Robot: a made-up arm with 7 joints. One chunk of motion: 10 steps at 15 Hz.
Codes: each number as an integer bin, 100 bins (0 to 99) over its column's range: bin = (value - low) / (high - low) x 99, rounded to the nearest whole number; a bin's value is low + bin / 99 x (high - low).
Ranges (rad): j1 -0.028..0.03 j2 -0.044..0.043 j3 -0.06..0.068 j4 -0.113..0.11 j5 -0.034..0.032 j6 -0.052..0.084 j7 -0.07..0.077
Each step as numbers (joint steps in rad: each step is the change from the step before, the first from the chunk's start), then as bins.
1 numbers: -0.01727 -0.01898 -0.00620 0.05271 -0.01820 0.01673 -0.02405
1 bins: 18 28 42 74 24 50 31
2 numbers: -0.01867 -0.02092 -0.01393 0.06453 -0.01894 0.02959 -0.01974
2 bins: 16 26 36 79 23 59 34
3 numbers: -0.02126 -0.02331 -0.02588 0.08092 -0.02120 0.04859 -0.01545
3 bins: 12 24 26 86 19 73 37
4 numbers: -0.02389 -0.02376 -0.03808 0.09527 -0.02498 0.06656 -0.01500
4 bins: 7 23 17 92 14 86 37
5 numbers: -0.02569 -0.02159 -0.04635 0.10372 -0.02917 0.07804 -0.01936
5 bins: 4 26 11 96 7 95 34
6 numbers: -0.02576 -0.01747 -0.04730 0.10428 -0.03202 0.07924 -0.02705
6 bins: 4 30 10 96 3 96 29
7 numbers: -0.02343 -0.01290 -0.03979 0.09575 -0.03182 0.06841 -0.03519
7 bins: 8 35 16 93 3 88 23
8 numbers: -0.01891 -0.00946 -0.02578 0.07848 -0.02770 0.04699 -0.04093
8 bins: 16 39 26 85 9 72 20
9 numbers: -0.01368 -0.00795 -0.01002 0.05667 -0.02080 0.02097 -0.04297
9 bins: 24 41 39 75 20 53 18
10 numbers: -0.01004 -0.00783 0.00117 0.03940 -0.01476 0.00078 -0.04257
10 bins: 31 41 47 68 29 38 18
